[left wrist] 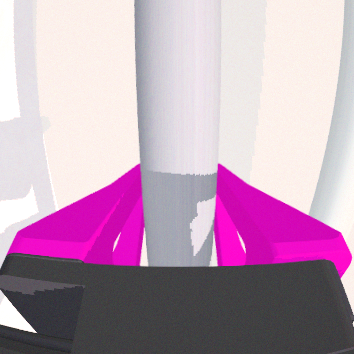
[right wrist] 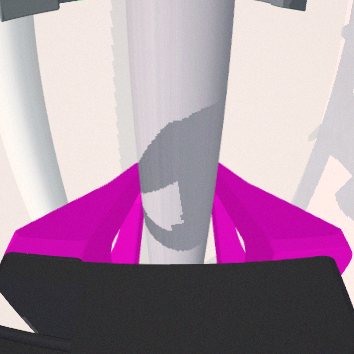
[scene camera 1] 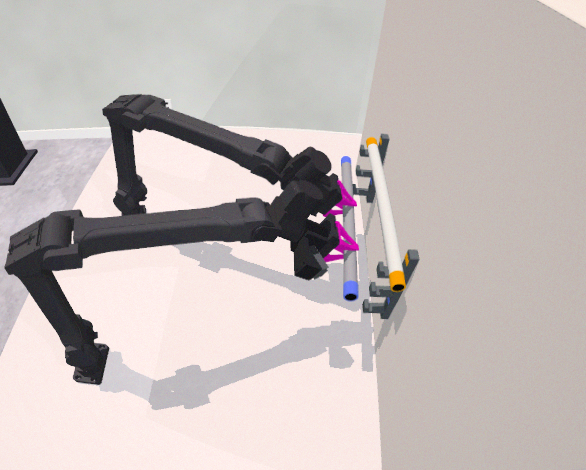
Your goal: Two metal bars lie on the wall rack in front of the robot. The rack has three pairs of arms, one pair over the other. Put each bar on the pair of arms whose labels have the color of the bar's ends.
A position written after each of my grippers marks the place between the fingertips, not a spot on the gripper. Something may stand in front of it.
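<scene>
My left gripper (scene camera 1: 352, 207), (left wrist: 178, 175). My right gripper (scene camera 1: 354, 251), (right wrist: 177, 173). Blue-ended grey bar (scene camera 1: 350, 288), (left wrist: 177, 57), (right wrist: 178, 64). Rack bracket (scene camera 1: 370, 192). Wall (left wrist: 278, 73).
</scene>
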